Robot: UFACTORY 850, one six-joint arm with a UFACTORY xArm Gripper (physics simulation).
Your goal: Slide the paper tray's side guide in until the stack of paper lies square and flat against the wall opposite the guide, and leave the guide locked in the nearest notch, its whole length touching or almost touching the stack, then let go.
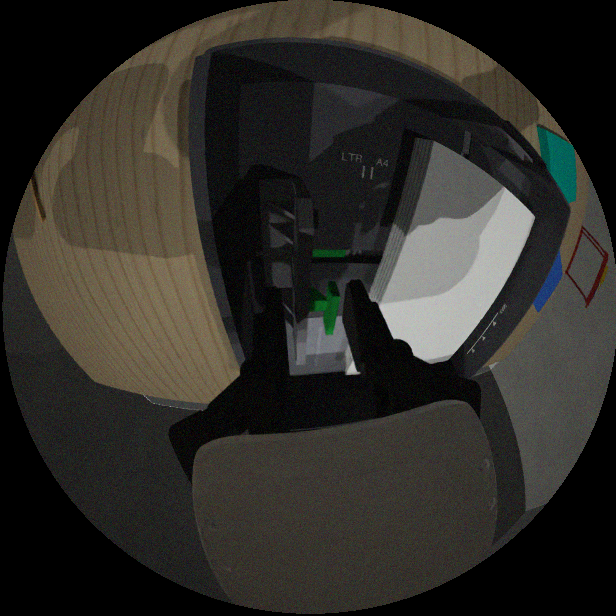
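Observation:
The dark paper tray lies on a wooden table, with LTR and A4 marks on its floor. A white stack of paper fills the tray's right half and reaches the right wall. The side guide's grey body with its green latch tab sits just left of the stack's near corner. My gripper straddles the green tab with its fingers partly apart, and nothing is squeezed between them. A dark ribbed upright stands at the left finger; I cannot tell whether it is finger or guide wall.
A short green strip lies on the tray floor beyond the tab. Past the tray's right wall are a teal block, a blue piece and a red outlined square. Grey floor lies beyond the table edge.

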